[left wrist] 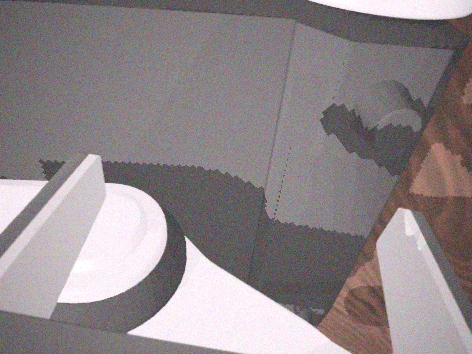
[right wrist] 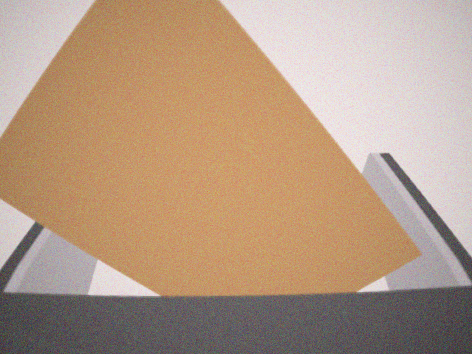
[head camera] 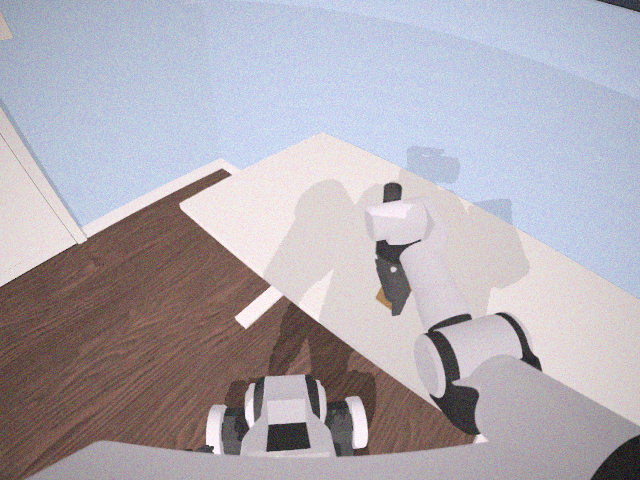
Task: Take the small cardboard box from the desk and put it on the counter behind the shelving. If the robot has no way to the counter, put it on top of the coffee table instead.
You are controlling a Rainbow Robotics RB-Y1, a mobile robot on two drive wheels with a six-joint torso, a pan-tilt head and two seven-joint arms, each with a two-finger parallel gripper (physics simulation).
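Note:
The small cardboard box (head camera: 383, 298) (right wrist: 200, 150) is on the white desk (head camera: 248, 201) (right wrist: 410, 75). In the head view it is mostly hidden behind my right gripper (head camera: 395, 310) (right wrist: 212, 190). That gripper points down at the box and is open. In the right wrist view the box's plain top fills the middle, turned at an angle to the fingers, and overlaps the view of both. My left gripper (left wrist: 246, 201) is open and empty, low beside my own base. The counter, the shelving and the coffee table cannot be made out.
A white bar (head camera: 258, 308) sticks out over the dark wood floor (head camera: 129, 320) from under the desk's near edge. A white cabinet-like panel (head camera: 31, 217) stands at the left. A pale blue wall (head camera: 258, 77) runs behind the desk. My base (head camera: 286, 408) is close to the desk edge.

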